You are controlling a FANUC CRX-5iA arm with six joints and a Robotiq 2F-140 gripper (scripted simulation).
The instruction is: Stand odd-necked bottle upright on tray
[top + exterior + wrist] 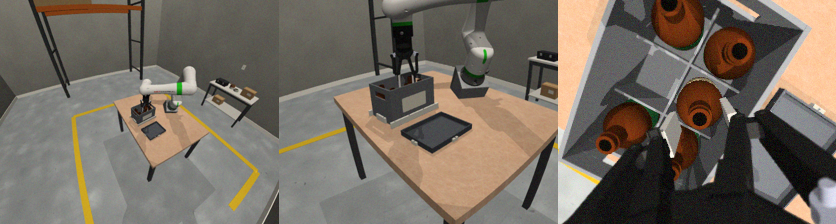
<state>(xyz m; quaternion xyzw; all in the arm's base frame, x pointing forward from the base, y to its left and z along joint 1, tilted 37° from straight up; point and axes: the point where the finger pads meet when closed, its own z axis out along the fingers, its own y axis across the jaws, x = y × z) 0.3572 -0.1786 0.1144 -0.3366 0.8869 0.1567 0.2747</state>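
Now: the dark grey crate 90 mm below my hand and 40 mm to the right of it. Round my hand: dark tray (230 mm to the left, 160 mm below, 20 mm ahead); then bottle (90 mm to the right, 90 mm below, 90 mm behind).
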